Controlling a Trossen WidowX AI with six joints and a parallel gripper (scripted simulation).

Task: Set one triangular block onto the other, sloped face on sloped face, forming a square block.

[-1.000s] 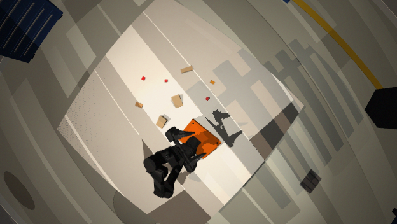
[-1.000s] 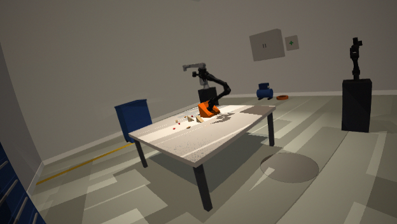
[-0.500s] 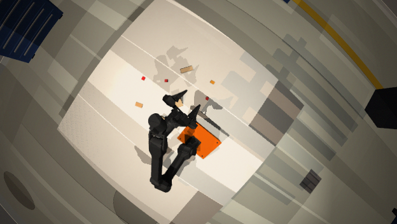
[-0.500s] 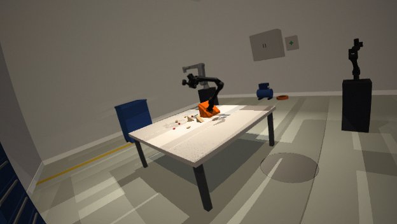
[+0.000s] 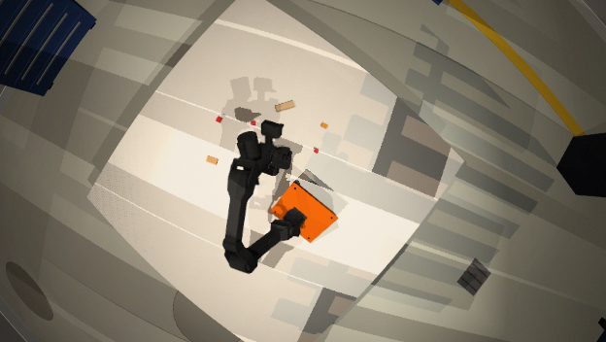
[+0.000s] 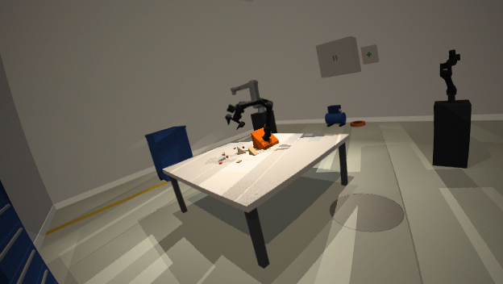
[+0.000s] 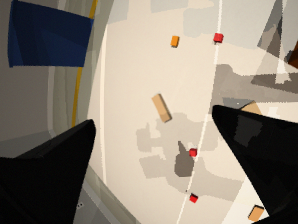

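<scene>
Now: gripper tip 23 cm above the light wooden triangular block, 7 cm to the right of it and 2 cm short of it. Also, from my gripper tip: small orange cube 24 cm below, 15 cm to the right, 7 cm behind.
</scene>
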